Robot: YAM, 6 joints.
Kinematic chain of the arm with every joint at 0, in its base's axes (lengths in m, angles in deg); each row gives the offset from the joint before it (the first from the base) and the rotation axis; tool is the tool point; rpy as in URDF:
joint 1: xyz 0 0 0.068 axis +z
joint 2: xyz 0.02 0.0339 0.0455 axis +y
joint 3: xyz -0.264 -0.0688 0 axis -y
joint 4: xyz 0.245 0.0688 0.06 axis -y
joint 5: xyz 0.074 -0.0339 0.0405 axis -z
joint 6: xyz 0.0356 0 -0.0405 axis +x
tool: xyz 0 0 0 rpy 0 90 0
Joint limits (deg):
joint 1: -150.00..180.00
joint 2: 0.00..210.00
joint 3: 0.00..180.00
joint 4: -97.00..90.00
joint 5: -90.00..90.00
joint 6: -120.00..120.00
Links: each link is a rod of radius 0.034 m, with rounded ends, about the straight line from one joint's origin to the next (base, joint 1, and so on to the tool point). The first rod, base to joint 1, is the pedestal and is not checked.
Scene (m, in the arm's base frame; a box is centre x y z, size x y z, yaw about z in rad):
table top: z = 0
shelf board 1: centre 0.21 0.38 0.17 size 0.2 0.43 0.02 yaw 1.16
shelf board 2: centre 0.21 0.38 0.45 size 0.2 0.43 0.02 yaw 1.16
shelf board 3: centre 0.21 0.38 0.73 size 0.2 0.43 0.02 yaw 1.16
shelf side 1: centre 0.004 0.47 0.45 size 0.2 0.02 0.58 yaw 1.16
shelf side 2: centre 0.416 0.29 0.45 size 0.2 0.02 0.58 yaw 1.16
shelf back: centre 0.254 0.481 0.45 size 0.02 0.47 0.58 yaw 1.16
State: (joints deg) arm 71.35 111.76 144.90 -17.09 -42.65 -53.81
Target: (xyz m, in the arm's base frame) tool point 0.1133 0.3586 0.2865
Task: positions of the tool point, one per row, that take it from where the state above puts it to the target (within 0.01 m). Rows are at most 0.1 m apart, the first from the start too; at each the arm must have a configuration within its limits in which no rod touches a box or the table.
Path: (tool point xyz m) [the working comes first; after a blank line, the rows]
Joints at the target: 68.76 101.69 88.23 -46.82 -43.09 -53.81
Straight joint move there: touches shelf board 2.

1: 0.0699 0.3080 0.5793
2: 0.0407 0.2362 0.5705
3: 0.0499 0.2531 0.5007
4: 0.0541 0.2527 0.4269
5: 0.0528 0.2354 0.3540
6: 0.0456 0.2033 0.2865
7: 0.0670 0.2552 0.2939
8: 0.0897 0.3075 0.2939
9: 0.1133 0.3586 0.2865

